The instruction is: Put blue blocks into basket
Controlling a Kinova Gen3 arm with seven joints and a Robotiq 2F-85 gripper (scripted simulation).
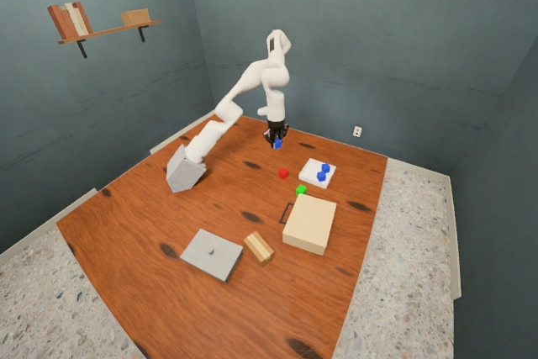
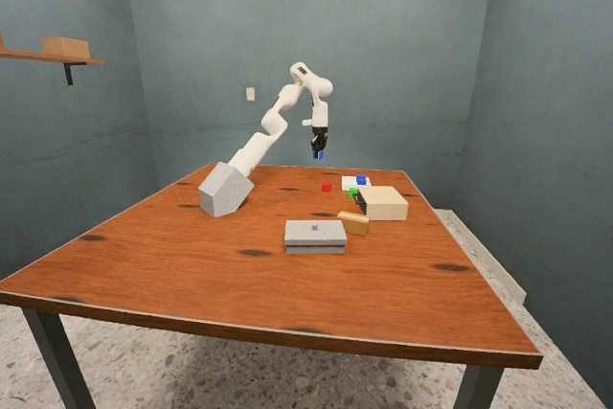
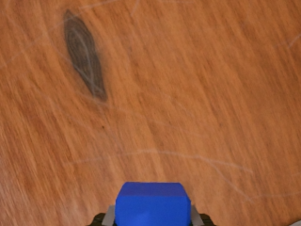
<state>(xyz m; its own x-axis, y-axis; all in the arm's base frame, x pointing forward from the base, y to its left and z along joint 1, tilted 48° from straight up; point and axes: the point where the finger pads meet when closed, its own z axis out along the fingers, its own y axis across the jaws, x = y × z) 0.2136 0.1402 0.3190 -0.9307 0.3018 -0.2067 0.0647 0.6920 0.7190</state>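
Right now the white basket is 16 cm ahead of my hand, 13 cm to the left of it and 17 cm below it. Round my hand: light wooden cabinet 33 cm ahead, 13 cm to the right, 15 cm below; then green block 19 cm ahead, 2 cm to the right, 16 cm below; then red block 5 cm ahead, 16 cm below.
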